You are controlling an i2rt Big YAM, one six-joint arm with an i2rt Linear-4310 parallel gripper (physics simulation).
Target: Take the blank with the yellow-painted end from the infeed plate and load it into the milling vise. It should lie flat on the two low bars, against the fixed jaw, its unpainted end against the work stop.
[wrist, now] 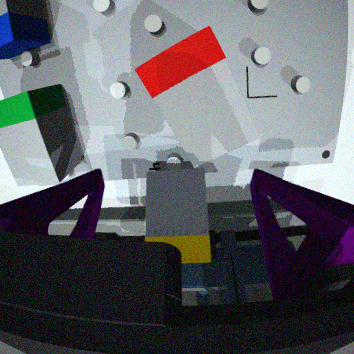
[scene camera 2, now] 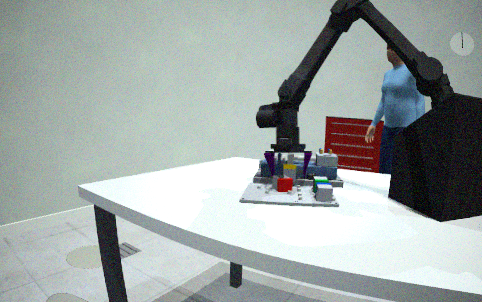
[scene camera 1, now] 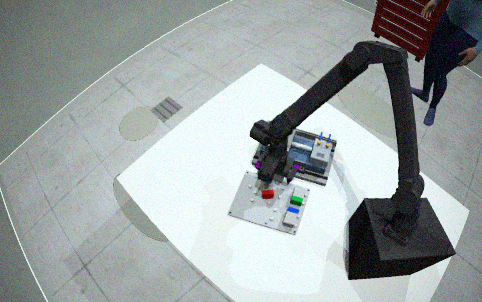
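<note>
The yellow-ended blank (scene camera 2: 290,168) (wrist: 176,205) is at the gap between the infeed plate (scene camera 1: 245,205) (scene camera 2: 255,200) (wrist: 310,132) and the milling vise (scene camera 1: 303,156) (scene camera 2: 327,171) (wrist: 250,262). Its yellow end points toward the vise and its grey end toward the plate; it seems tilted, yellow end higher. The gripper hides it in the first scene view. My gripper (scene camera 1: 278,179) (scene camera 2: 289,175) (wrist: 176,176) is open, with its purple fingers on either side of the blank and visible space between each finger and it. The low bars, fixed jaw and work stop cannot be made out.
On the plate are a red-ended blank (scene camera 1: 268,194) (scene camera 2: 285,185) (wrist: 181,62), a green-ended one (scene camera 1: 296,200) (wrist: 30,110) and a blue-ended one (scene camera 1: 293,210) (wrist: 25,36), among several short pegs. A grey block with blue-tipped posts (scene camera 1: 321,150) stands on the vise's right side.
</note>
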